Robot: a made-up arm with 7 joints. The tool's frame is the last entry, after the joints.
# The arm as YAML. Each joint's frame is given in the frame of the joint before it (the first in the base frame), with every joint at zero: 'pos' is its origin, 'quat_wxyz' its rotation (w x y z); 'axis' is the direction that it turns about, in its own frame. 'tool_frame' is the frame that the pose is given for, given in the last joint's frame.
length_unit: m
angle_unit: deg
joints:
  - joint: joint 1
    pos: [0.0, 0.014, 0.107]
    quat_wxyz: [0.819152, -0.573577, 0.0, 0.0]
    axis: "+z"
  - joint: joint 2
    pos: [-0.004, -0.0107, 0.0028]
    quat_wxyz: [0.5, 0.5, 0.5, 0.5]
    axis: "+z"
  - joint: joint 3
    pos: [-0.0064, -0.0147, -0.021]
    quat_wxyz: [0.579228, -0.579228, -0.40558, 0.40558]
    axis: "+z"
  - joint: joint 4
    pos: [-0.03, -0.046, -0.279]
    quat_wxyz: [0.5, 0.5, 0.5, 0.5]
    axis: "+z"
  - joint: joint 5
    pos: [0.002, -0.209, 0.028]
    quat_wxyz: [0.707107, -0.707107, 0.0, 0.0]
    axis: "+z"
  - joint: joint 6
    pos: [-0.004, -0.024, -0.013]
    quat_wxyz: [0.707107, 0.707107, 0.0, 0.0]
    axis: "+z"
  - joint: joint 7
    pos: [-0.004, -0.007, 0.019]
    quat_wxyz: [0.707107, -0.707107, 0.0, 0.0]
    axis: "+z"
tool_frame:
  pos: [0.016, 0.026, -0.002]
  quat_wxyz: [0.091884, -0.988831, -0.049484, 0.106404]
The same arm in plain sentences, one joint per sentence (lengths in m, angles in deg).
The arm has seven revolute joints in a row. What follows holds with every joint at zero, and every direction is one of the base frame's. The first joint lies 0.014 m along +y and 0.107 m along +z from the base frame's origin and turns about the direction (0, 0.9397, 0.342). The second joint lies 0.004 m along -x and 0.001 m along -y and 0.011 m along +z from the first joint and turns about +x. The third joint lies 0.021 m along -x and 0.016 m along -y and 0.001 m along +z from the second joint and turns about +z. The fourth joint lies 0.046 m along +x and 0.03 m along -y and 0.279 m along -z from the third joint and turns about +y. The fifth joint lies 0.002 m along -x and 0.028 m along +y and 0.209 m along -z from the fourth joint and turns about +z. The sixth joint lies 0.004 m along +x and 0.024 m along +y and 0.013 m along -z from the fifth joint and turns about +y. The seventh joint lies 0.004 m along +x and 0.019 m along +y and 0.007 m along -z from the sixth joint and turns about +z. The tool frame, which is the frame that the pose is given for, lies 0.016 m along -x and 0.026 m along -y and 0.002 m along -z from the seventh joint; its axes are the base frame's turned by roll -168.68, pitch 11.62 and yaw -173.12 deg (as in URDF: about the fixed x, then y, then z).
